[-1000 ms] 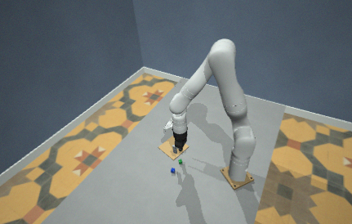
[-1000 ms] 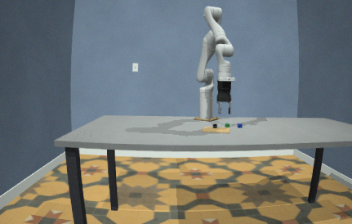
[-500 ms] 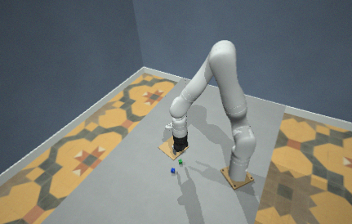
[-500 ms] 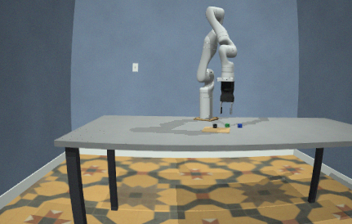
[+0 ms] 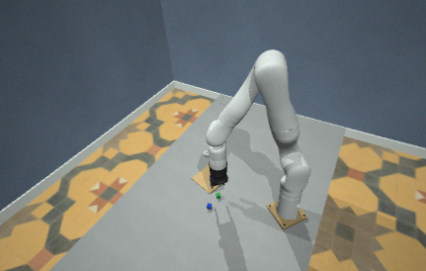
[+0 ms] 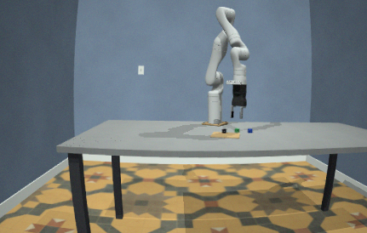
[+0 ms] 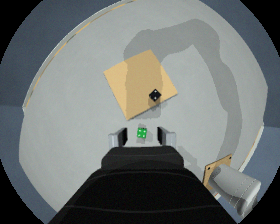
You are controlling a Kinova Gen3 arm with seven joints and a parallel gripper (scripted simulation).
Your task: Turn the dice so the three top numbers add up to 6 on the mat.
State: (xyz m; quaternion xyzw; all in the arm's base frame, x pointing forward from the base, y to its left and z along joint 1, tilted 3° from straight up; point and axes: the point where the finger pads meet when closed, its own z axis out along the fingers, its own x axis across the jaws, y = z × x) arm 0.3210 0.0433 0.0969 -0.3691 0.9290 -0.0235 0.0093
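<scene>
Right now my hand is 9 cm above the green die, 1 cm to the right of it and 1 cm past it. The rest, counted from my hand: black die: 8 cm below, 7 cm to the right, 3 cm ahead; blue die: 9 cm below, 8 cm to the left, 1 cm ahead; tan mat: 9 cm below, 8 cm to the right, 8 cm ahead.
</scene>
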